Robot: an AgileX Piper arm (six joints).
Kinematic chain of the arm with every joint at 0, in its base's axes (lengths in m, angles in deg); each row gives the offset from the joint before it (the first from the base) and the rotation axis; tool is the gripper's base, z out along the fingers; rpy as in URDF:
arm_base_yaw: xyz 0 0 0.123 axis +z
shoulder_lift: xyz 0 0 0 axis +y
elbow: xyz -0.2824 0 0.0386 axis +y
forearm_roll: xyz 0.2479 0 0.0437 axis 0.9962 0 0.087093
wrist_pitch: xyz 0 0 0 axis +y
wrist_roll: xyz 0.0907 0 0.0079 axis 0.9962 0 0.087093
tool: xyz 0 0 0 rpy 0 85.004 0
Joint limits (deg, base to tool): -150..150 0..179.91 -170..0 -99.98..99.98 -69.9..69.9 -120..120
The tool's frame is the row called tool.
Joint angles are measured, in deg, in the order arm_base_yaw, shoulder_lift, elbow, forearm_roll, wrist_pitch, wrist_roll. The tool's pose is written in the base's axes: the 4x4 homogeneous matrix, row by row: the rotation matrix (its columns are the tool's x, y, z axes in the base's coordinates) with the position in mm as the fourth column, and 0 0 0 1 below. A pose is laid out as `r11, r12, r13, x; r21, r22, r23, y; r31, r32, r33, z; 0, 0, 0, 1`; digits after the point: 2 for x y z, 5 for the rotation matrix.
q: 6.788 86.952 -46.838 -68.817 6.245 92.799
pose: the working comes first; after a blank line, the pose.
Where each joint sits with the arm in this pose, in the base's axes (m; each line is computed from the numbers above, not from the rounded line before):
arm_base_yaw: 0.0000 0.0000 0.1230
shoulder_lift: 0.0000 0.0000 0.1230
elbow: 0.0234 0.0028 0.4071
forearm_roll: 0.2396 0.0285 0.2807
wrist_pitch: 0.2396 0.0285 0.2807
wrist_roll: 0.3121 0.0278 0.2258
the tool: 0.3121 0.0278 0.2258

-0.56567, 0.21186, 0.79695, 312.13; 0.34172, 0.93978, -0.00728, 27.83; -0.75050, 0.26821, -0.60400, 225.75; 0, 0, 0, 1
